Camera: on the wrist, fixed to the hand. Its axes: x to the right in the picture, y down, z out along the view.
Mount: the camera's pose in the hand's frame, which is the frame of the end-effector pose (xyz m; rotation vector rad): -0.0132 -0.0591 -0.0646 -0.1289 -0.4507 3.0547
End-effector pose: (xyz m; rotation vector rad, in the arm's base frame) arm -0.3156 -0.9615 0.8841 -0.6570 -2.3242 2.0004
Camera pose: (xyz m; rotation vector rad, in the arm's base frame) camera -0.3042 -0.9105 0.9555 1.4107 -0.3524 -0.0408
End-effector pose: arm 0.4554 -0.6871 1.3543 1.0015 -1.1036 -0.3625
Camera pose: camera 0.5183 -0.6781 1.2927 -1.5595 -1.6262 1.8063
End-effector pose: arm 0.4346 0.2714 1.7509 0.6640 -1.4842 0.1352
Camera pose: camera 0.5175 0.2586 1.7226 1.9414 1.2002 -1.7698
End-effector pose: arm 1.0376 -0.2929 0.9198 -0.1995 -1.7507 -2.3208
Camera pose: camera 1.0367 -0.3382 0.8437 -1.5884 0.1526 0.1720
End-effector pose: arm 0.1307 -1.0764 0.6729 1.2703 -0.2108 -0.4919
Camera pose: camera 0.1320 -1.0271 0.5994 -0.3977 -1.8599 1.8128
